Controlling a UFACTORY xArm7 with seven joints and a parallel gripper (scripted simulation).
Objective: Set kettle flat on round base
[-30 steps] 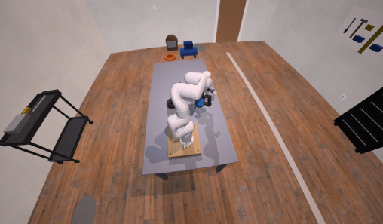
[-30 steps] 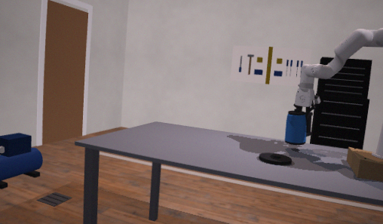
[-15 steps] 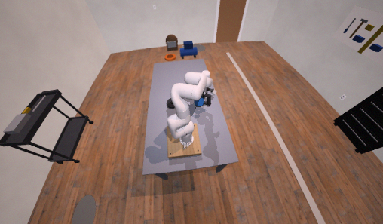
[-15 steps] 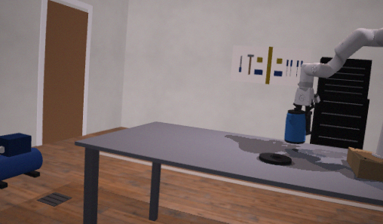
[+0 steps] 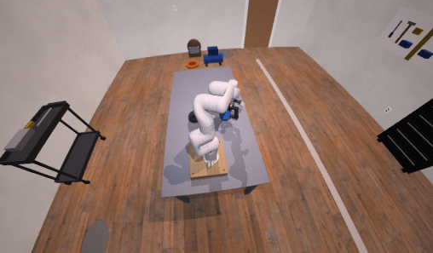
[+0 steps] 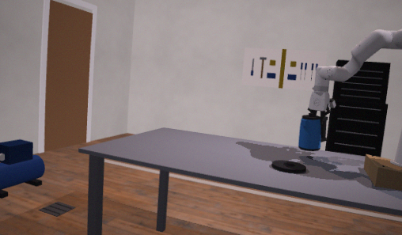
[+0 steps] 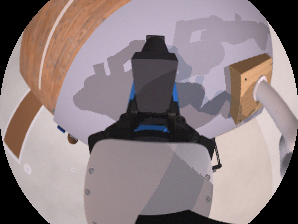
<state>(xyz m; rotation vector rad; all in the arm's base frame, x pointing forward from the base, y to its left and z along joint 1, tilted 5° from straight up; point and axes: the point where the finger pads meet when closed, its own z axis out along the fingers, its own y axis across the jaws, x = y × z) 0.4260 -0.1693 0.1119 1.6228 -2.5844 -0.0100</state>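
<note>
Now: hand 1 cm short of the blue kettle, 2 cm to the right of it and 6 cm above it. Round my hand: black round base: 6 cm ahead, 36 cm to the left, 19 cm below.
</note>
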